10 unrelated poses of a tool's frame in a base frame.
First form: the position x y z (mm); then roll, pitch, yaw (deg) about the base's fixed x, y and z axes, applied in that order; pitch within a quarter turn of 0, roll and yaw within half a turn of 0.
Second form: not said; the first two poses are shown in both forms.
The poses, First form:
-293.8 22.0 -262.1 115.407 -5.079 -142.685
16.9 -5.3 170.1 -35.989 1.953 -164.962
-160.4 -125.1 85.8 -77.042 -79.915 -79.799
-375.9 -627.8 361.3 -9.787 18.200 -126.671
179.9 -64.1 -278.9 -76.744 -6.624 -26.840
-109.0 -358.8 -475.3 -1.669 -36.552 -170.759
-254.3 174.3 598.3 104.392 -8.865 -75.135
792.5 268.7 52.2 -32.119 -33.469 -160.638
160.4 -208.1 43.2 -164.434 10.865 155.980
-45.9 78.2 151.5 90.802 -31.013 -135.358
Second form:
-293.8 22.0 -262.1 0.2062 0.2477 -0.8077 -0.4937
16.9 -5.3 170.1 0.1297 -0.0243 0.3083 -0.9421
-160.4 -125.1 85.8 0.2035 -0.6885 -0.0793 -0.6915
-375.9 -627.8 361.3 0.4536 0.1030 0.1460 -0.8731
179.9 -64.1 -278.9 0.7530 -0.6133 0.0998 -0.2165
-109.0 -358.8 -475.3 0.0719 -0.3137 -0.0115 -0.9467
-254.3 174.3 598.3 0.5216 0.5955 -0.5178 -0.3242
792.5 268.7 52.2 0.0762 -0.3173 0.2146 -0.9206
160.4 -208.1 43.2 0.0637 0.2178 0.9621 -0.1514
-45.9 78.2 151.5 0.4331 0.0869 -0.7060 -0.5536

